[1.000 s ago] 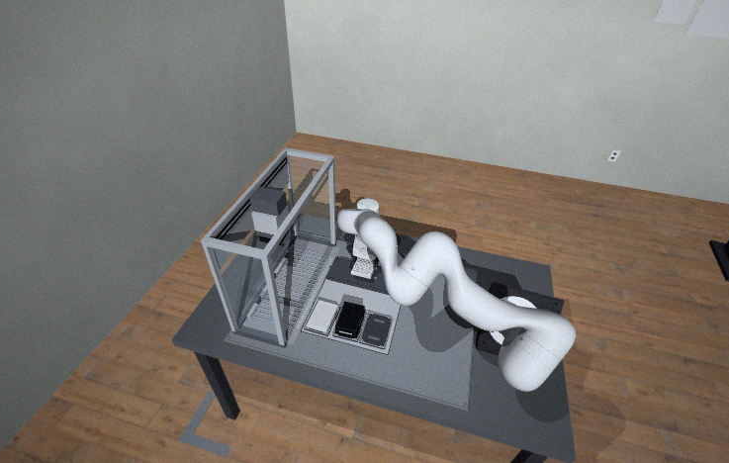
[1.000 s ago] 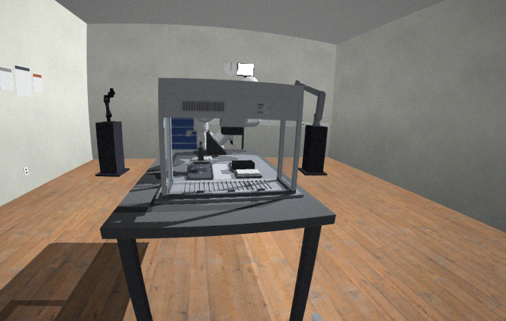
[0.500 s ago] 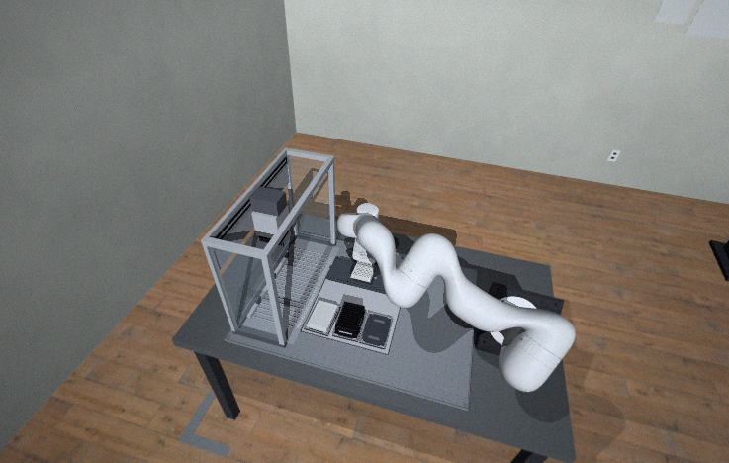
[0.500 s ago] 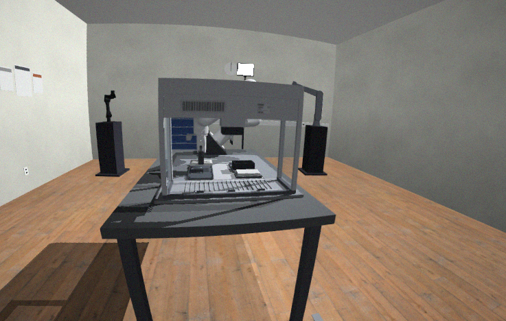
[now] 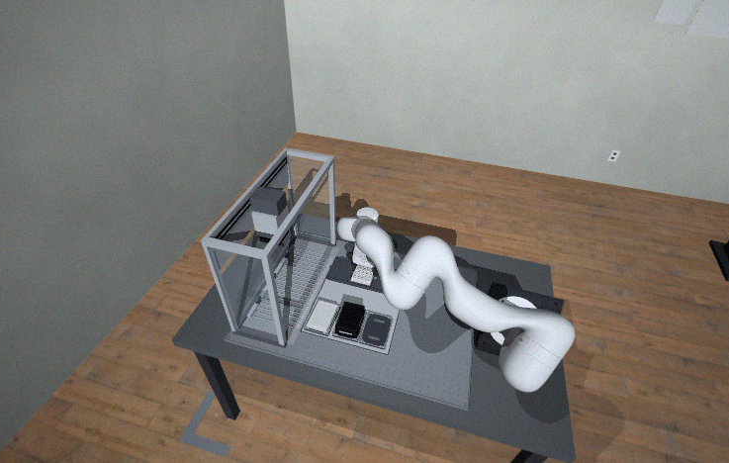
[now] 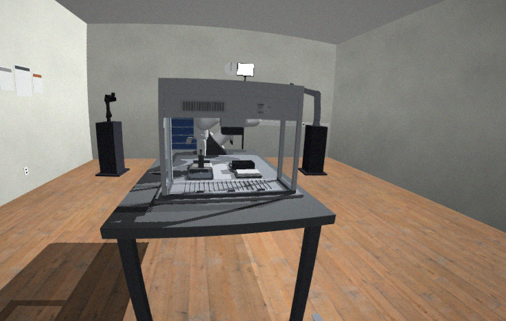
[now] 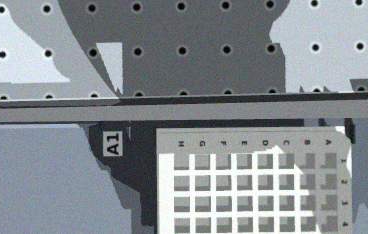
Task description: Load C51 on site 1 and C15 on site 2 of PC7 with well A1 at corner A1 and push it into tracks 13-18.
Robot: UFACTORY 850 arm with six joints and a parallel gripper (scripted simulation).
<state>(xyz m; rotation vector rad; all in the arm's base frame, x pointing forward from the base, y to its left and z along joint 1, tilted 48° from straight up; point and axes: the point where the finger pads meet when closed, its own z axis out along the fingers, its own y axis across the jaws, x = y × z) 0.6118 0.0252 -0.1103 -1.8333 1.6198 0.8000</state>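
My gripper is now 1 cm past the plate carrier PC7 and 3 cm above it. The rest, counted from my hand: black deep-well block C51: 4 cm behind, 25 cm to the left, 1 cm below; then nest S2: 4 cm behind, 25 cm to the left, 4 cm below; then white 96-well plate C15: 1 cm below.
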